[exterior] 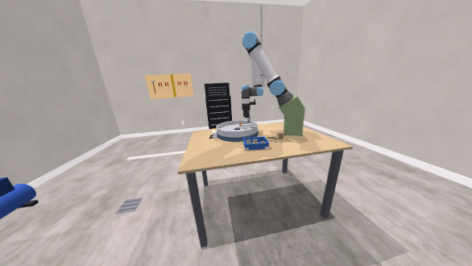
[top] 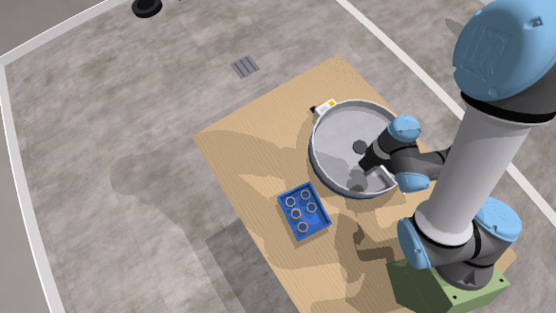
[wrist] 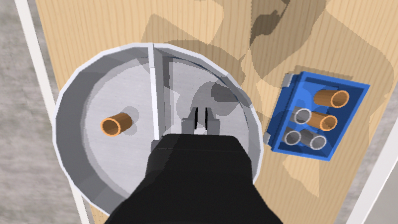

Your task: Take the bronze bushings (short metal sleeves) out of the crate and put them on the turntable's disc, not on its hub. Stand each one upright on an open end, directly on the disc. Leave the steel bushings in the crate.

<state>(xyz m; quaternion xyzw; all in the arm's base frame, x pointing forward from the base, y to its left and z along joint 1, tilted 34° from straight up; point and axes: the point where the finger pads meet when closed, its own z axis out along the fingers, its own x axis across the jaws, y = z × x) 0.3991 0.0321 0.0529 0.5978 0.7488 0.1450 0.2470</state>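
The blue crate is 27 cm to the left of my hand, 12 cm below it and 2 cm behind it. Round my hand: grey turntable disc: 12 cm ahead, 9 cm below, 6 cm to the right.
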